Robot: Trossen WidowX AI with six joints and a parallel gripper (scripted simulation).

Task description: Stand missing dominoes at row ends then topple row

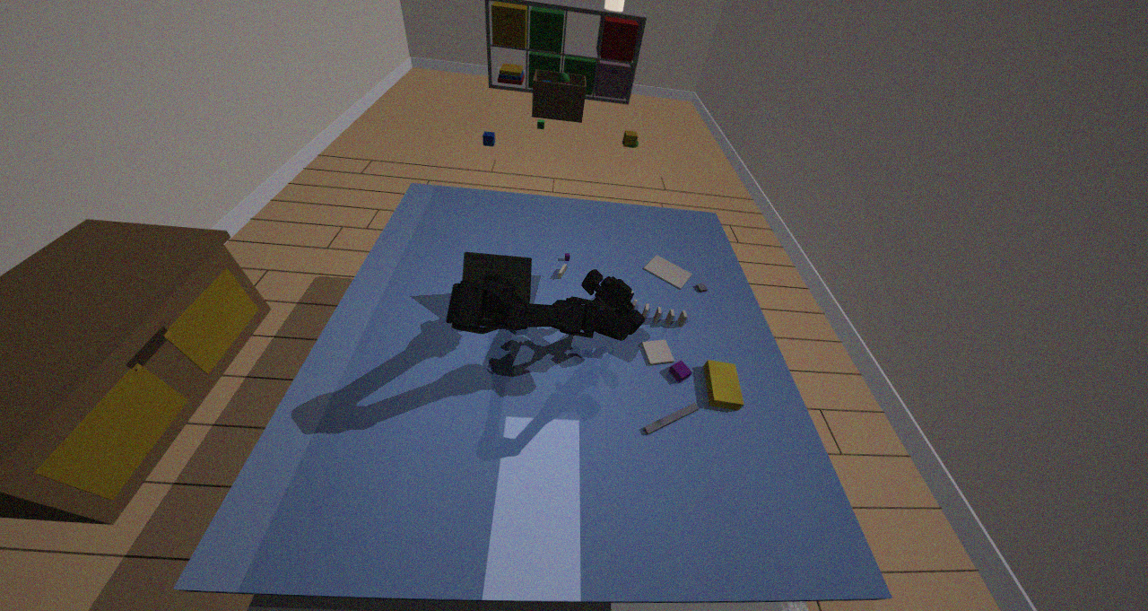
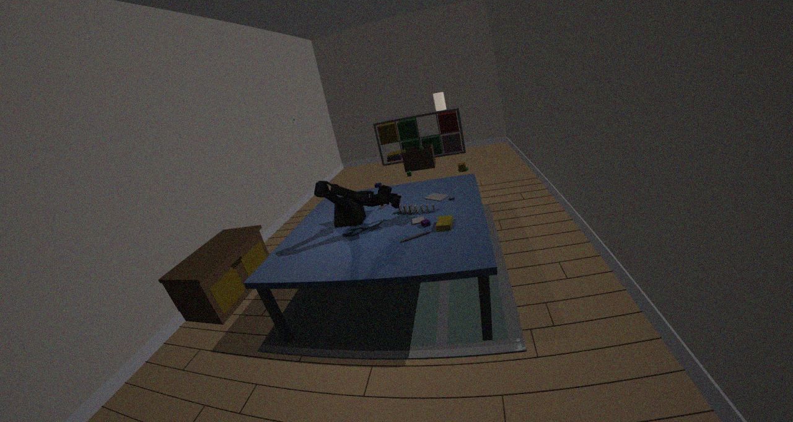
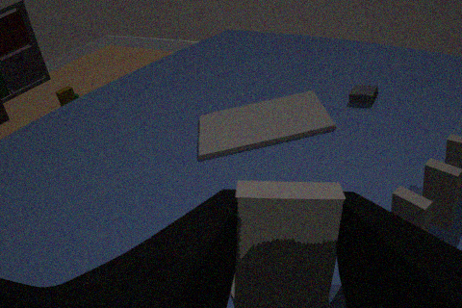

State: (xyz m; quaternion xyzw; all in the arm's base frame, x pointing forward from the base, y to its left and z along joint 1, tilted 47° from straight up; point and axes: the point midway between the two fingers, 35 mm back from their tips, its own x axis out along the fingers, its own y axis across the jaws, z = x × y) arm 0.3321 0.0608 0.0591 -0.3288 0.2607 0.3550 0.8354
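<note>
My gripper tip is 13 cm above the tan tile, 11 cm short of it and 9 cm to the left of it. The rest, counted from my gripper tip: flat tan card (26 cm to the left, 17 cm ahead, 14 cm below); yellow block (28 cm ahead, 18 cm to the right, 12 cm below); grey bar (29 cm to the right, 13 cm below, 13 cm ahead).
</note>
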